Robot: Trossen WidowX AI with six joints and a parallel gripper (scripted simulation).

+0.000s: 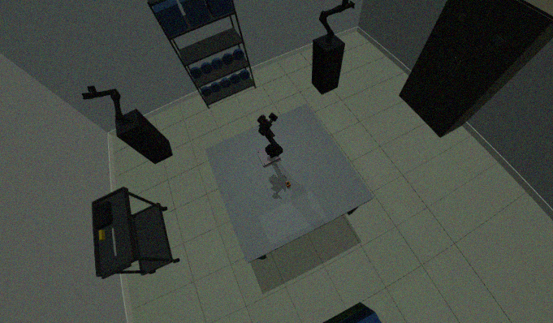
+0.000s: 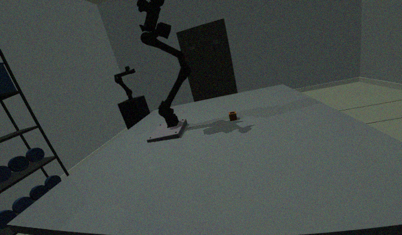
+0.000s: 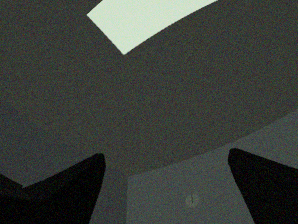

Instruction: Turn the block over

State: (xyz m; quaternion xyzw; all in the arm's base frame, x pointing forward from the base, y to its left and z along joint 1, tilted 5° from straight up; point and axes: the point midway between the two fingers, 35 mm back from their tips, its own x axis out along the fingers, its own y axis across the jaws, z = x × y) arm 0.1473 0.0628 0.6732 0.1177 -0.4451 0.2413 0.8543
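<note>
Right now my gripper tip is 710 mm above the orange block, 230 mm short of it and 40 mm to the left of it.
</note>
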